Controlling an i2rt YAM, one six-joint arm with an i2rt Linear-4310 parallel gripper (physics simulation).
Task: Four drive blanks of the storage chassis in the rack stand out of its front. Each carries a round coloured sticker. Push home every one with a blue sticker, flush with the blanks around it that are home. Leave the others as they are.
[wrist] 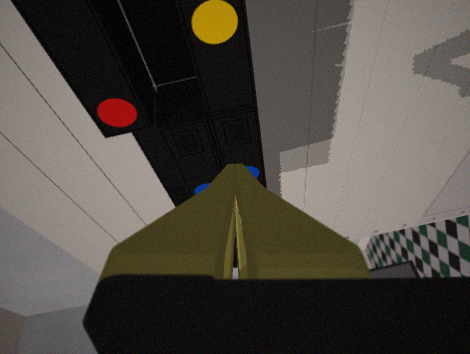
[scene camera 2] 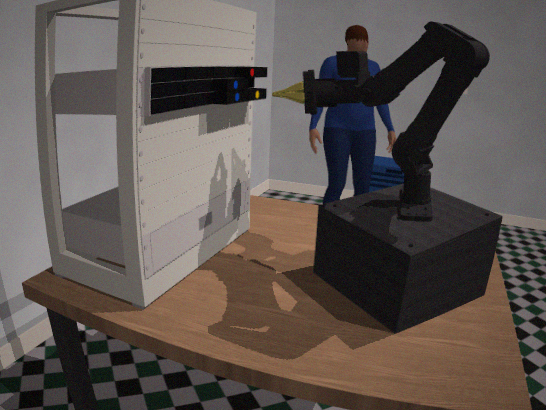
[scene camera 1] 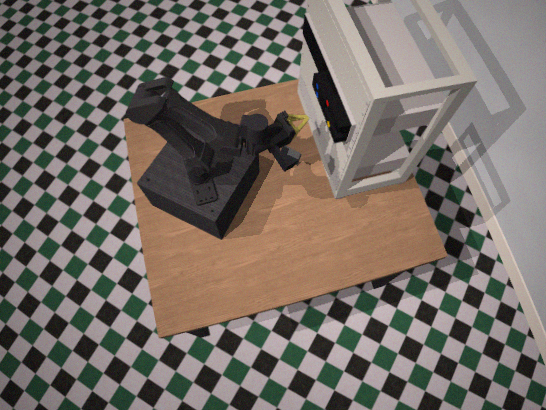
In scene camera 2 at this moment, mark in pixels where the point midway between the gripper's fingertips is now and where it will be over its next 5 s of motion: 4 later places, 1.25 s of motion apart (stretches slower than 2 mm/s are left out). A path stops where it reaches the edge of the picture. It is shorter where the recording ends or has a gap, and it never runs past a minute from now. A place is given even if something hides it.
My gripper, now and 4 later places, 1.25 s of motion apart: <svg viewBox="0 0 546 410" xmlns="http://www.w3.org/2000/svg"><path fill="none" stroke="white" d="M272 94L260 95L254 93L250 92L243 93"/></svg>
